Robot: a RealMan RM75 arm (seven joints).
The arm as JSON. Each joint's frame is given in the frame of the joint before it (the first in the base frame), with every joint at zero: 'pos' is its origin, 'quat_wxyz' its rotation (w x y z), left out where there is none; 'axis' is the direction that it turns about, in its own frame. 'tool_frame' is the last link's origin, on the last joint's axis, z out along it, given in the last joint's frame.
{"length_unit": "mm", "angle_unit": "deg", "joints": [
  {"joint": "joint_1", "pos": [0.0, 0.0, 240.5], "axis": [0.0, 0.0, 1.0]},
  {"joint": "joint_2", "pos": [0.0, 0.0, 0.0], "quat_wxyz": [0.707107, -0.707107, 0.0, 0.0], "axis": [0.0, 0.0, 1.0]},
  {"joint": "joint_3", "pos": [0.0, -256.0, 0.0], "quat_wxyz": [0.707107, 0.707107, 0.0, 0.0], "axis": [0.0, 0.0, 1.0]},
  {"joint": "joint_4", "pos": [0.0, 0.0, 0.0], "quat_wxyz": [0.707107, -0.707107, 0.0, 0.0], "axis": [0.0, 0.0, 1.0]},
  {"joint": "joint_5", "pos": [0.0, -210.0, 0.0], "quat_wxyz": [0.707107, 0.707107, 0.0, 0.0], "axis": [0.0, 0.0, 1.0]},
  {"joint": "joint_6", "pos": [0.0, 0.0, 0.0], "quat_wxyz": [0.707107, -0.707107, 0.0, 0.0], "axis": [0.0, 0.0, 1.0]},
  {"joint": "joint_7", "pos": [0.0, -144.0, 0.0], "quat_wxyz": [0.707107, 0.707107, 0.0, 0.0], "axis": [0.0, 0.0, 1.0]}
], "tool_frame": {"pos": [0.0, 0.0, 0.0]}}
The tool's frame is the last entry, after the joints.
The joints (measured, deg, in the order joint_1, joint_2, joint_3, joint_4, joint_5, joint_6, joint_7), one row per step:
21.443, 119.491, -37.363, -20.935, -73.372, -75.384, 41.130
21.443, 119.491, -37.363, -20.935, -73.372, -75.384, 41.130
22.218, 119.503, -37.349, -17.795, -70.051, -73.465, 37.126
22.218, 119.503, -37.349, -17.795, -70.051, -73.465, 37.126
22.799, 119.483, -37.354, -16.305, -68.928, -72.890, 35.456
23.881, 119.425, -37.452, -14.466, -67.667, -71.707, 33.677
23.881, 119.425, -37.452, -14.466, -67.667, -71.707, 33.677
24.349, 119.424, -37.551, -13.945, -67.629, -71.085, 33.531
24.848, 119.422, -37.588, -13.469, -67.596, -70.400, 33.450
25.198, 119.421, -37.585, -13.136, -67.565, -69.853, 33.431
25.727, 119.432, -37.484, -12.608, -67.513, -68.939, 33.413
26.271, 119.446, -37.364, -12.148, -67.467, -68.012, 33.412
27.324, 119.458, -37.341, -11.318, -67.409, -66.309, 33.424
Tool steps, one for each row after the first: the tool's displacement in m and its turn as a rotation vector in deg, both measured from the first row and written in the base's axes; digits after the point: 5 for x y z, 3 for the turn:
0.00000, 0.00000, 0.00000, 0.000, 0.000, 0.000
0.00430, 0.00225, -0.00495, 2.193, -0.424, -2.275
0.00430, 0.00225, -0.00495, 2.193, -0.424, -2.275
0.00444, 0.00375, -0.00816, 2.725, -0.626, -2.848
0.00358, 0.00776, -0.01277, 3.007, -0.949, -3.669
0.00358, 0.00776, -0.01277, 3.007, -0.949, -3.669
0.00281, 0.00964, -0.01527, 2.602, -1.012, -3.975
0.00203, 0.01182, -0.01750, 2.235, -1.052, -4.331
0.00167, 0.01339, -0.01902, 1.981, -1.059, -4.669
0.00143, 0.01573, -0.02131, 1.632, -1.031, -5.326
0.00104, 0.01828, -0.02337, 1.320, -1.028, -5.953
-0.00030, 0.02309, -0.02756, 0.576, -1.143, -6.934

